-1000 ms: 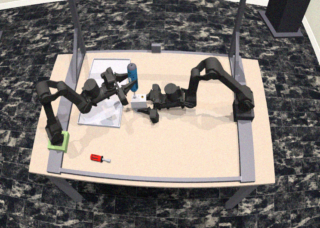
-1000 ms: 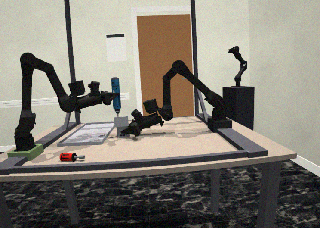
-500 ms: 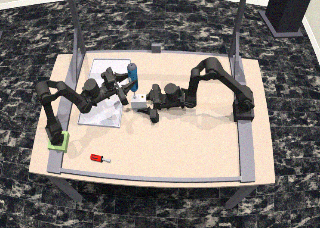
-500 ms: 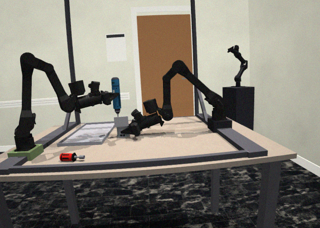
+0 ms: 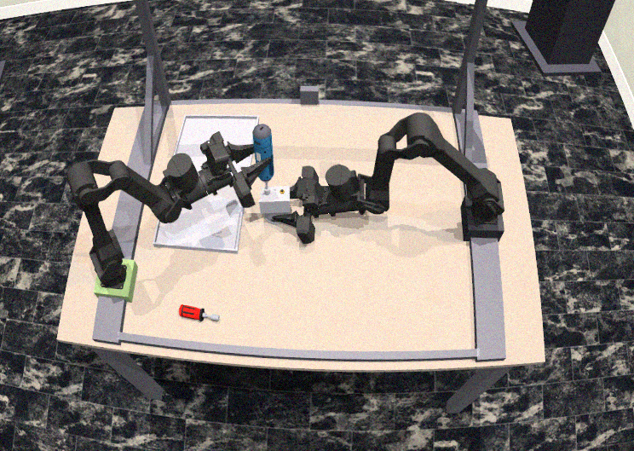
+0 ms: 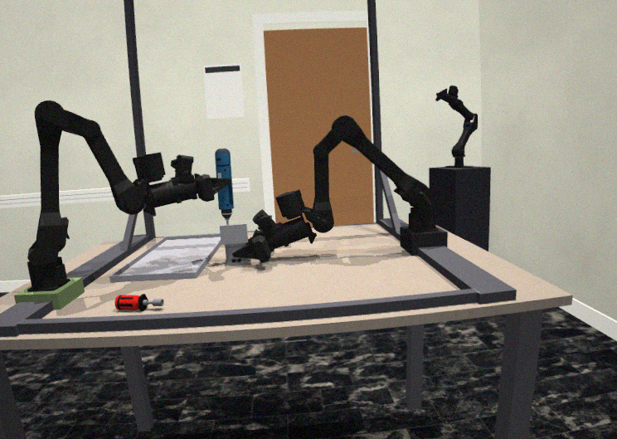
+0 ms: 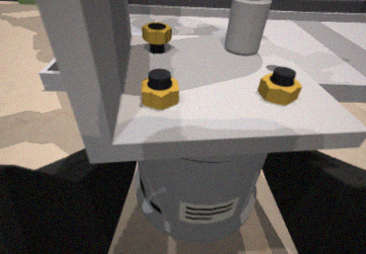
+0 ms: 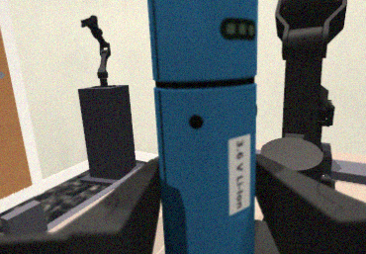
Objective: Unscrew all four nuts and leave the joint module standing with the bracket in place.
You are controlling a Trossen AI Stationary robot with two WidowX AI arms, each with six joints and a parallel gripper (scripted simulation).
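My left gripper is now 30 mm to the left of the joint module and 10 mm past it. The rest, counted from my left hand: grey bracket (40 mm above, 30 mm to the right, 10 mm behind); then nut (30 mm above, 20 mm behind, 10 mm to the right); then socket (50 mm above, 40 mm to the right, 30 mm behind).
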